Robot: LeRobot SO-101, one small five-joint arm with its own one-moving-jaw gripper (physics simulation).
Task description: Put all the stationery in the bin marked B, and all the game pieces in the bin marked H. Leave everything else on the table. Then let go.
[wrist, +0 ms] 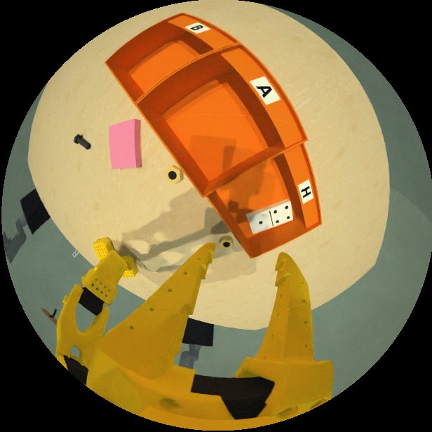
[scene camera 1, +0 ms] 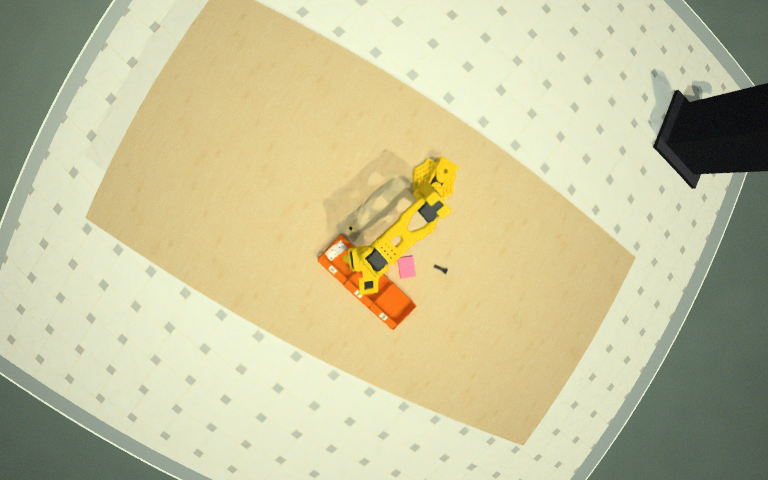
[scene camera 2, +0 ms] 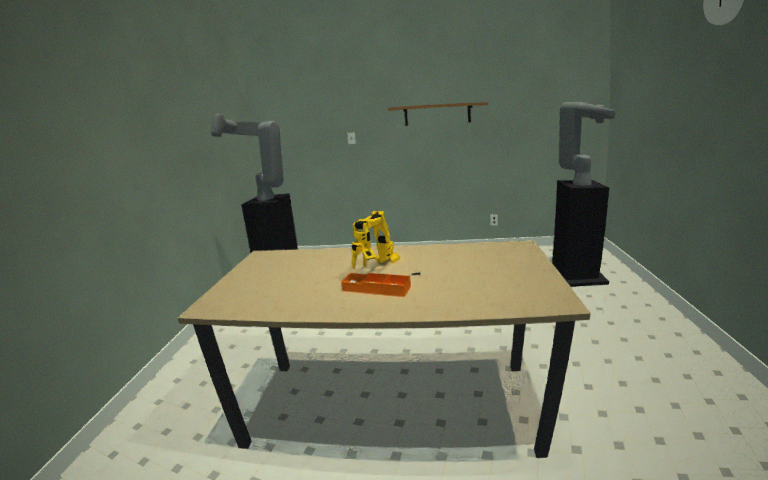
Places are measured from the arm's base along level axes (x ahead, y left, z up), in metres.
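Pixels of known places: end effector, tool point: [scene camera 2: 363, 265]; arm's base, origin of the base link: [scene camera 1: 428, 187] [scene camera 2: 387, 261].
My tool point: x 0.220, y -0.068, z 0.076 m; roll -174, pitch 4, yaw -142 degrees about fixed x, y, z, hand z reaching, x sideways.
Note:
Ahead of a thing's pixels: the offset from my tool point to its top centre.
My gripper [scene camera 2: 359, 266] [wrist: 247, 252] is open and empty, with a wide V-shaped gap between the jaws; it hangs above the table beside the H end of the orange tray. A white domino with black dots @(dx +0.029, dy -0.053, dz -0.062 m) [scene camera 1: 336, 249] [wrist: 281, 214] lies flat in bin H [wrist: 312, 216]. A pink rectangular block @(dx -0.022, dy +0.121, dz -0.067 m) [scene camera 1: 406, 267] [wrist: 124, 145] lies on the table beside the tray. Bin B [scene camera 1: 394, 301] [wrist: 165, 61] at the tray's other end shows a bare floor in the wrist view.
Bin A [wrist: 210, 120] is the middle compartment. A dark bolt @(dx -0.061, dy +0.201, dz -0.063 m) [scene camera 1: 440, 268] [scene camera 2: 416, 273] [wrist: 82, 141] lies past the pink block. Two pale yellow nut-like pieces with dark centres lie beside the tray: one [wrist: 173, 175] near bin A, the other @(dx -0.035, dy -0.048, dz -0.068 m) [scene camera 1: 350, 228] [wrist: 226, 244] near bin H.

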